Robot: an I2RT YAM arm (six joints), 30 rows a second.
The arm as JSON. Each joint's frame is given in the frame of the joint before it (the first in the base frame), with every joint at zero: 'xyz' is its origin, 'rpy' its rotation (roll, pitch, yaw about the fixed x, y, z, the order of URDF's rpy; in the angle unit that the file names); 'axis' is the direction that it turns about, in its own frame. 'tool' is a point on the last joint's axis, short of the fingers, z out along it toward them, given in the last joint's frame.
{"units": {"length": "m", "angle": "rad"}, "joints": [
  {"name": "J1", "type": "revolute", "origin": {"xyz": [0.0, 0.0, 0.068], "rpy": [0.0, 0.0, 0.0]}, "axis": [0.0, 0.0, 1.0]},
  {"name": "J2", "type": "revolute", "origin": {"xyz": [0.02, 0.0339, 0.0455], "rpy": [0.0, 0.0, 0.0]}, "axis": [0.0, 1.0, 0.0]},
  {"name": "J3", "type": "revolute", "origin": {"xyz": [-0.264, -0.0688, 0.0], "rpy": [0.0, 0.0, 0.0]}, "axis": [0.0, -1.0, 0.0]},
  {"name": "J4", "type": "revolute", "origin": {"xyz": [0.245, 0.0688, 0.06], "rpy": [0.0, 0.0, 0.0]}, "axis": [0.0, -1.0, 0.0]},
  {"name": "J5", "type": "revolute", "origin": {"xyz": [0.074, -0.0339, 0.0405], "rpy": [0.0, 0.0, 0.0]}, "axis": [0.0, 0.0, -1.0]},
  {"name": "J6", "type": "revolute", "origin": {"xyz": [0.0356, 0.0, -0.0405], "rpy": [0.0, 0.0, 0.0]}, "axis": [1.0, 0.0, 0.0]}
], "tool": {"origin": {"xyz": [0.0, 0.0, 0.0], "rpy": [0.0, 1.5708, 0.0]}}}
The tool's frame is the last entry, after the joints.
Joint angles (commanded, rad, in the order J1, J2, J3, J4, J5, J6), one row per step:
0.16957 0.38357 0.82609 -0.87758 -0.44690 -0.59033
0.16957 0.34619 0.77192 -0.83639 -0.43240 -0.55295
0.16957 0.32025 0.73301 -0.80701 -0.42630 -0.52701
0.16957 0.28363 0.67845 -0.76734 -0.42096 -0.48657
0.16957 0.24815 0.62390 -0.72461 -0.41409 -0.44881
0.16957 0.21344 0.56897 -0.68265 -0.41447 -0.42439
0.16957 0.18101 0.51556 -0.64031 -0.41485 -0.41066
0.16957 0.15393 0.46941 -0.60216 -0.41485 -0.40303
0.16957 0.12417 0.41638 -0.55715 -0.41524 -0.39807
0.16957 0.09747 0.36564 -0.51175 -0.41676 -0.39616
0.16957 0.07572 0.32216 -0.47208 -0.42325 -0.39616
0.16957 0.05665 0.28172 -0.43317 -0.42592 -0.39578
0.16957 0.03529 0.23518 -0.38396 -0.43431 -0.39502
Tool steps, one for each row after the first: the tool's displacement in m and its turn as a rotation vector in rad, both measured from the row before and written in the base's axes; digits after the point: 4 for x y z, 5 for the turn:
0.0005 -0.0004 -0.0103 0.02597 -0.00416 -0.02710
0.0006 -0.0001 -0.0075 0.01998 -0.00227 -0.01485
0.0008 0.0000 -0.0107 0.03259 0.00040 -0.01874
0.0014 0.0000 -0.0106 0.03085 -0.00319 -0.01861
0.0015 0.0003 -0.0109 0.02292 -0.00816 -0.00705
0.0019 0.0003 -0.0106 0.01456 -0.01357 -0.00355
0.0019 0.0003 -0.0092 0.00928 -0.01465 -0.00204
0.0025 0.0004 -0.0106 0.00774 -0.01870 -0.00086
0.0027 0.0005 -0.0101 0.00552 -0.01994 0.00103
0.0024 0.0006 -0.0087 0.00451 -0.01743 0.00631
0.0024 0.0005 -0.0080 0.00383 -0.01698 0.00253
0.0028 0.0008 -0.0088 0.00628 -0.02298 0.00809

